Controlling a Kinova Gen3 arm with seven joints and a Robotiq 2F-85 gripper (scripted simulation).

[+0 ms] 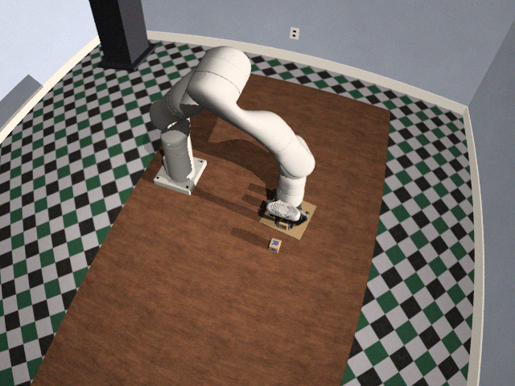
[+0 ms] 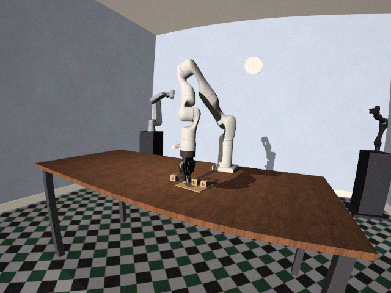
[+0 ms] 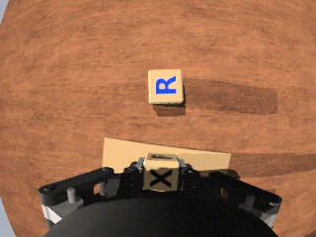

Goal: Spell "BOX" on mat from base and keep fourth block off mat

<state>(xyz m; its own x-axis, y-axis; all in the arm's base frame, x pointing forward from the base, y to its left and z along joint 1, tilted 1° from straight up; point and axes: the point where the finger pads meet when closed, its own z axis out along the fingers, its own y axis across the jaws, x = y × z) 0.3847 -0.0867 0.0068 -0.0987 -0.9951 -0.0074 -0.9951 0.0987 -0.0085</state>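
My gripper is now 50 mm to the right of the tan mat and 30 mm above it.
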